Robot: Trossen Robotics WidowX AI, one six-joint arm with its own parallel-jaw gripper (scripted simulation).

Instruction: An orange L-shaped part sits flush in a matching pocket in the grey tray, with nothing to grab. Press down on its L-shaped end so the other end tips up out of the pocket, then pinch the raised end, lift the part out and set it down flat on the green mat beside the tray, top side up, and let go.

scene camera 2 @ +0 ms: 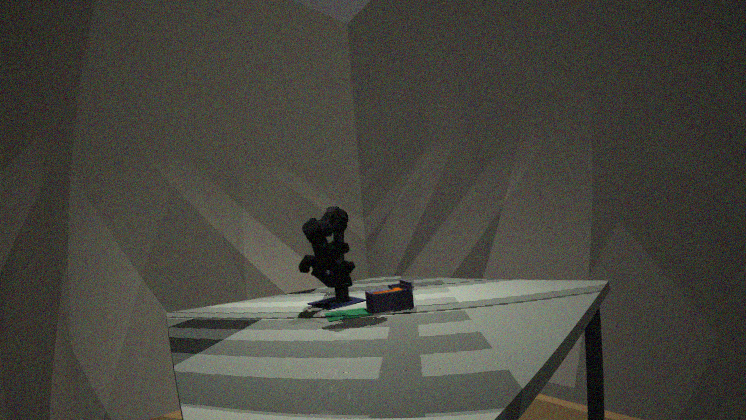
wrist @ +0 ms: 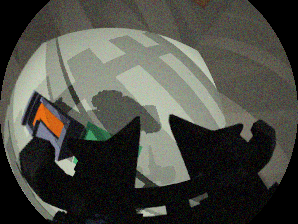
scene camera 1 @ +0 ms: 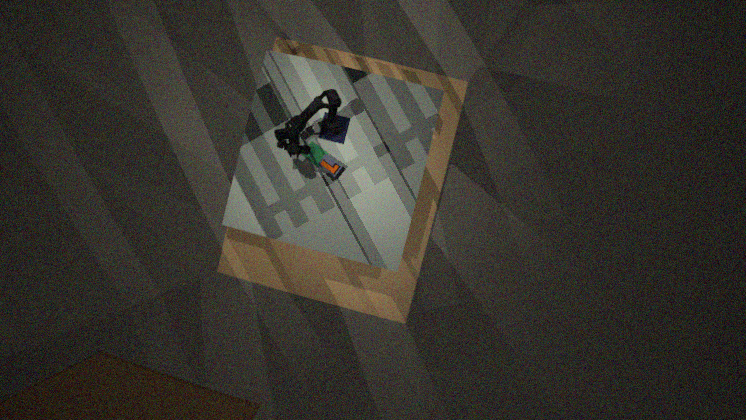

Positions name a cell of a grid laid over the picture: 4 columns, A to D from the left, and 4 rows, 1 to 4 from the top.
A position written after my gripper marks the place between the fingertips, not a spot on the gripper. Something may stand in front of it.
I see my gripper (scene camera 2: B3).
My gripper also shows in the wrist view (wrist: C3).
